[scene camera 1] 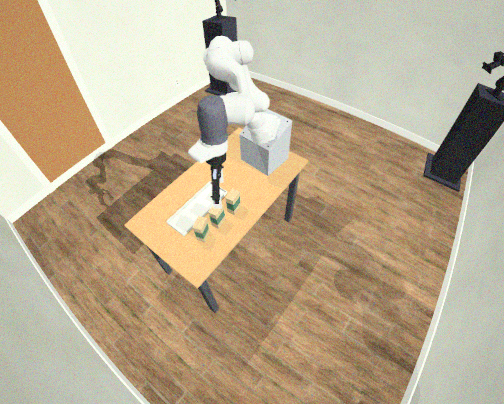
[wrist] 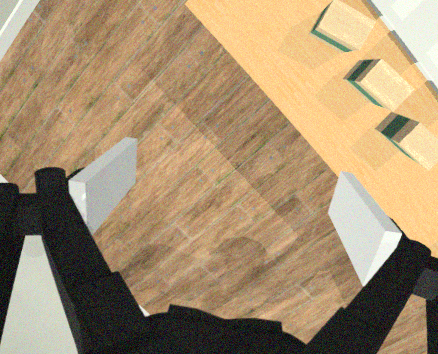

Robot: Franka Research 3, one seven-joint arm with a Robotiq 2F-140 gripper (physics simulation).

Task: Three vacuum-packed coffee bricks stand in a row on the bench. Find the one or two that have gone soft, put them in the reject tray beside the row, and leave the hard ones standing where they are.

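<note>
Three coffee bricks, tan on top with a green band, stand upright in a row on the bench. The left brick (scene camera 1: 201,228) (wrist: 346,25), the middle brick (scene camera 1: 217,216) (wrist: 382,84) and the right brick (scene camera 1: 233,201) (wrist: 415,139) are apart from each other. Looks do not tell which are soft. The white reject tray (scene camera 1: 179,226) (wrist: 404,46) lies along the row's back side. My gripper (scene camera 1: 215,200) (wrist: 235,176) is open, with nothing between its fingers. In the scene view its fingertips show just behind the middle and right bricks; their height is unclear. In the wrist view the bricks lie outside the fingers, at upper right.
The wooden bench (scene camera 1: 167,250) (wrist: 280,65) has its front edge running diagonally through the wrist view, with floor (wrist: 190,125) beyond it. The grey robot base box (scene camera 1: 265,152) stands at the bench's right end. Black pillars (scene camera 1: 462,135) stand away from the bench.
</note>
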